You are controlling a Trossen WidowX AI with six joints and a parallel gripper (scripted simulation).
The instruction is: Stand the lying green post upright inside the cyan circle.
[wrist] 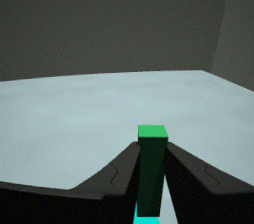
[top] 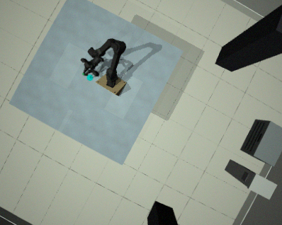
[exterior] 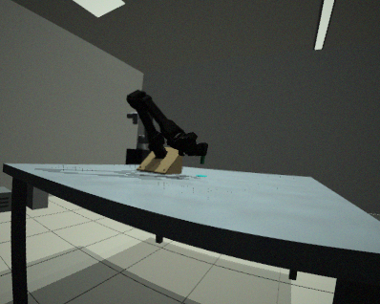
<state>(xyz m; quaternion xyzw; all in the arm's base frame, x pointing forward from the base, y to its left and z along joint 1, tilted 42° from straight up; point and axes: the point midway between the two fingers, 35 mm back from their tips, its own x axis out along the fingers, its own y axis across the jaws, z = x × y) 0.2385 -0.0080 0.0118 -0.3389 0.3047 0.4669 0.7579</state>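
Right now the cyan circle is 12 cm below my gripper tip. The rest, counted from my gripper tip: green post 2 cm below.
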